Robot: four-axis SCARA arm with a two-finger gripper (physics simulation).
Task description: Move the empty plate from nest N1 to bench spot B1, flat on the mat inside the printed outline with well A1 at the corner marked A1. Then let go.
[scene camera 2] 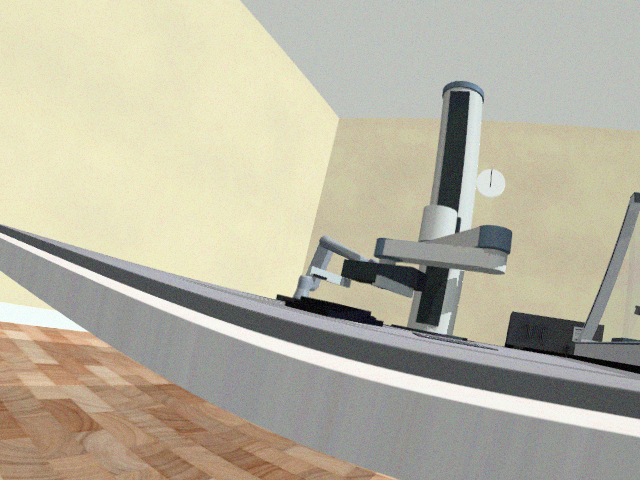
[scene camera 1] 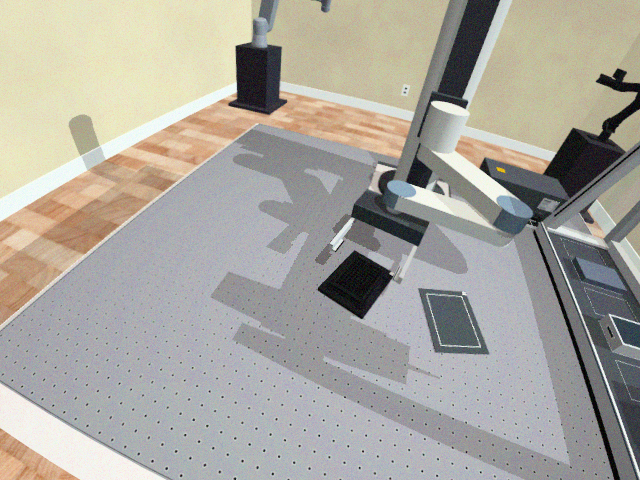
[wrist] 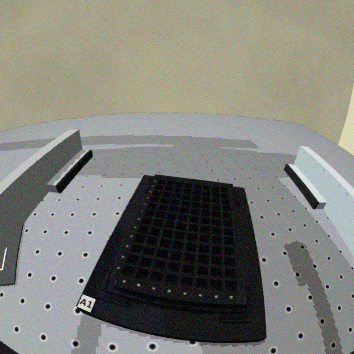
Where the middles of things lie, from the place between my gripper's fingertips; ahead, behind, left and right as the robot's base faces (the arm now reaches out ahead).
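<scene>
The flat black slab (scene camera 1: 341, 300) is 8 cm below my hand and 1 cm behind it. I see the outlined mat (scene camera 1: 453, 327) 23 cm to the left of my hand, 1 cm ahead of it and 8 cm below it. There is the black well plate (scene camera 1: 356, 282) too, 6 cm below my hand and 1 cm behind it.
</scene>
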